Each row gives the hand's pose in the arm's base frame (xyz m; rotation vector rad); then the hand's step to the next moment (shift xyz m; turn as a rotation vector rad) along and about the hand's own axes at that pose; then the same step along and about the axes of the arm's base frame.
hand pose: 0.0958 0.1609 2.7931 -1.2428 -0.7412 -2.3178
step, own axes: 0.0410 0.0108 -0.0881 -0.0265 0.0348 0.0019
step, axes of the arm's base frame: -0.0708 -0.0673 -0.0032 0.0350 -0.0232 -0.0125
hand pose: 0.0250 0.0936 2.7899 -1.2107 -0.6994 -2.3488
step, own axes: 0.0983 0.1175 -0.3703 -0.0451 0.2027 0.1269
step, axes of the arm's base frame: -0.2203 -0.3265 -0.0739 0.2174 -0.0792 0.0756
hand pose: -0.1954 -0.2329 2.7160 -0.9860 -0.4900 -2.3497
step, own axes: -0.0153 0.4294 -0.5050 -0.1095 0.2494 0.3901
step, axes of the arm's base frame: -0.0044 -0.5931 -0.2964 0.4254 0.0412 0.2091
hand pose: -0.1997 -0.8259 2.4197 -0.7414 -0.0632 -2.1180
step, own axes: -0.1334 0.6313 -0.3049 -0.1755 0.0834 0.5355
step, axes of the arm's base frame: 0.3869 -0.3888 -0.4566 0.4004 0.2360 0.3293
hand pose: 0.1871 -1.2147 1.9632 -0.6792 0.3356 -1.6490
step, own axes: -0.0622 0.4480 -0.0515 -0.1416 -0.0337 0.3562
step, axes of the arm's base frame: 0.3298 -0.0369 -0.3116 0.1971 0.1988 0.2640
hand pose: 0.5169 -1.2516 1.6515 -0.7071 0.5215 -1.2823
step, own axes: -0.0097 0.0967 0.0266 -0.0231 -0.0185 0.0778
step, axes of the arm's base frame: 0.0819 0.0266 -0.0524 0.0373 0.0344 0.0660
